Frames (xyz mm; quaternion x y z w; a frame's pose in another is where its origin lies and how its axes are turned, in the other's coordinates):
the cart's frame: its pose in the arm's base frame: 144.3 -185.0 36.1 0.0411 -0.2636 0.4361 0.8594
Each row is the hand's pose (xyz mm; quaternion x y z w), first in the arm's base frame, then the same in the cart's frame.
Working: the arm's base frame: its pose in the cart's frame: 47.7 231.0 -26.4 -0.0411 0.2636 -0.4361 0.8594

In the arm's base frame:
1: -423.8 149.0 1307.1 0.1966 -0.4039 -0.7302 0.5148
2: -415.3 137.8 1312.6 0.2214 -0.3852 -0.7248 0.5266
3: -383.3 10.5 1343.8 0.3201 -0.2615 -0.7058 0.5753
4: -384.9 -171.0 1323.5 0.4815 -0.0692 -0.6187 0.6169
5: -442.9 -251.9 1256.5 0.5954 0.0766 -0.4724 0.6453
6: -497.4 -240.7 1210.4 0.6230 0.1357 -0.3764 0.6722
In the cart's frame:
1: 591.6 441.5 1226.7 -0.2208 -0.3272 -0.8873 0.2385
2: 590.2 427.2 1231.3 -0.1904 -0.3186 -0.8951 0.2471
3: 528.1 319.1 1282.9 -0.0486 -0.2417 -0.9311 0.2687
4: 385.3 211.7 1320.7 0.1952 -0.1323 -0.9249 0.2984
5: 265.8 217.3 1311.8 0.3941 -0.0431 -0.8475 0.3529
6: 225.2 273.6 1291.6 0.4677 0.0067 -0.7864 0.4034

